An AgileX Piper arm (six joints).
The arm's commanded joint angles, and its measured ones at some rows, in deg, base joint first. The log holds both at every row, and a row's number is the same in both.
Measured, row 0: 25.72, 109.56, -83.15, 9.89, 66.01, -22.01
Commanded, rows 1 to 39: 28.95, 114.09, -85.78, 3.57, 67.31, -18.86; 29.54, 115.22, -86.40, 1.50, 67.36, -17.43; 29.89, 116.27, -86.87, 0.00, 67.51, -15.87; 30.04, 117.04, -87.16, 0.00, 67.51, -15.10; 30.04, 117.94, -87.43, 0.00, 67.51, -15.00; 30.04, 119.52, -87.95, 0.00, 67.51, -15.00; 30.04, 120.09, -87.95, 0.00, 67.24, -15.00; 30.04, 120.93, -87.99, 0.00, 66.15, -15.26; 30.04, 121.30, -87.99, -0.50, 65.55, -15.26; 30.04, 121.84, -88.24, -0.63, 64.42, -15.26; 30.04, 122.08, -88.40, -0.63, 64.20, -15.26; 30.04, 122.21, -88.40, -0.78, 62.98, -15.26; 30.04, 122.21, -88.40, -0.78, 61.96, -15.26; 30.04, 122.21, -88.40, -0.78, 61.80, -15.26; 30.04, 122.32, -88.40, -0.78, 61.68, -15.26; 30.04, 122.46, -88.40, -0.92, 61.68, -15.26; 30.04, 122.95, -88.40, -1.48, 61.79, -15.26; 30.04, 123.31, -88.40, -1.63, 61.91, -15.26; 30.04, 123.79, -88.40, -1.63, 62.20, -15.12; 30.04, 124.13, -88.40, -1.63, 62.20, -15.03; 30.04, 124.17, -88.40, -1.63, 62.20, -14.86; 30.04, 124.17, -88.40, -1.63, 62.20, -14.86; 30.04, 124.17, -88.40, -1.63, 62.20, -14.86; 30.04, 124.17, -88.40, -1.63, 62.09, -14.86; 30.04, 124.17, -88.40, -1.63, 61.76, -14.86; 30.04, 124.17, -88.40, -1.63, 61.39, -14.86; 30.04, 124.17, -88.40, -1.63, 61.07, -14.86; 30.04, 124.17, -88.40, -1.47, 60.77, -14.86; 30.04, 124.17, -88.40, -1.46, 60.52, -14.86; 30.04, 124.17, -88.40, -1.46, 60.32, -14.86; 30.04, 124.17, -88.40, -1.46, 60.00, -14.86; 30.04, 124.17, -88.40, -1.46, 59.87, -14.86; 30.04, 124.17, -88.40, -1.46, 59.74, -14.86; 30.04, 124.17, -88.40, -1.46, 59.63, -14.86; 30.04, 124.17, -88.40, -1.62, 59.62, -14.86; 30.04, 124.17, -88.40, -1.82, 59.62, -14.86; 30.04, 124.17, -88.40, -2.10, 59.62, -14.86; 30.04, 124.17, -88.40, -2.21, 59.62, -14.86; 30.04, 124.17, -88.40, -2.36, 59.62, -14.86
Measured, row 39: 29.90, 124.43, -87.98, -1.26, 60.08, -14.95
